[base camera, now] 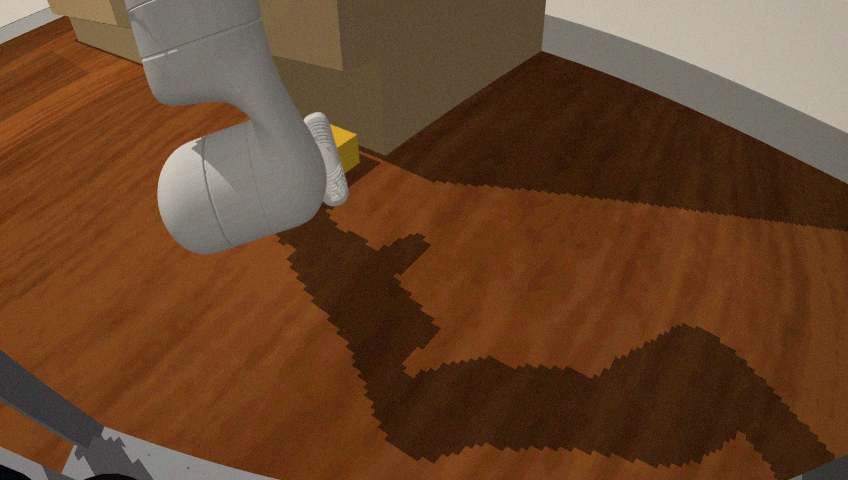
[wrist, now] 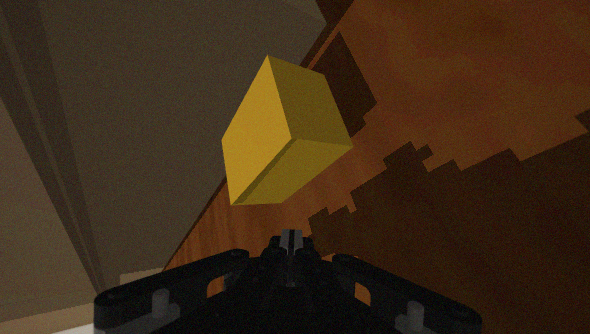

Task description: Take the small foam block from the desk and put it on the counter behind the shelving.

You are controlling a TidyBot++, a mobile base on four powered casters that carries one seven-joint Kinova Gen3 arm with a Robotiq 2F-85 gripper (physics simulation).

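Frame: origin at the arm's base, x ahead, y left, z up, level; millimetres.
Seen in the pictures: gripper, fingertip midpoint: (wrist: pixel 291 243).
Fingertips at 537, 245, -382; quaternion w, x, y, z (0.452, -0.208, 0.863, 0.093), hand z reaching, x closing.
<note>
A point is followed by its place in that frame, as x, y, z.
A yellow block (base camera: pixel 348 148) @[572, 145, -363] (wrist: pixel 260 130) @[568, 178, -351] rests on the wooden floor close to the base of the tan cabinet. In the base camera view the arm's wrist hides part of it. My gripper (wrist: pixel 291 243) @[537, 245, -382] is shut with its fingertips together and nothing between them. In the wrist view the block shows beyond the fingertips, apart from them. The gripper's fingers are hidden behind the arm in the base camera view. The desk, counter and shelving named in the task cannot be made out.
The tan cabinet (base camera: pixel 464 65) @[768, 6, -328] (wrist: pixel 135 100) @[658, 199, -289] stands right behind the block, its corner just to the block's right in the base camera view. A pale wall with a grey baseboard (base camera: pixel 654 77) @[916, -385, -363] runs at the back right. The arm's shadow falls across the wooden floor (base camera: pixel 565 267) @[425, -114, -396].
</note>
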